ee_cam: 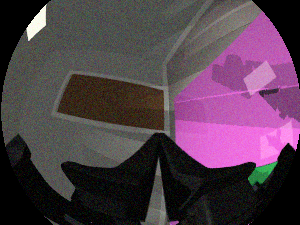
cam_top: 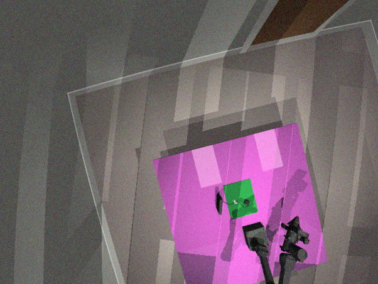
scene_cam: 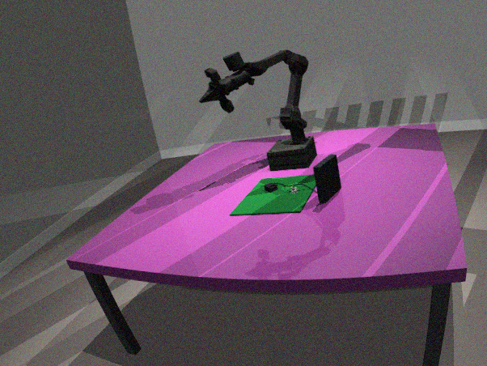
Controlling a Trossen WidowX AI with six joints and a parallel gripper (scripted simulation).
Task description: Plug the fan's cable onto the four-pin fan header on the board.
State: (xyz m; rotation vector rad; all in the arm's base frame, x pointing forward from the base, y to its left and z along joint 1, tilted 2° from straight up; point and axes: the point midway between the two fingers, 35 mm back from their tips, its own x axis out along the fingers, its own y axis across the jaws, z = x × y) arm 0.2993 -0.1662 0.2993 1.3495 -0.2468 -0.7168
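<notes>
The dark plug lies 30 mm behind my gripper tip, 190 mm to the left of it and 350 mm below it. From my gripper tip the other things lie so: black fan 10 mm ahead, 420 mm to the left, 300 mm below; green board 230 mm to the left, 380 mm below; fan header 10 mm behind, 280 mm to the left, 360 mm below.
</notes>
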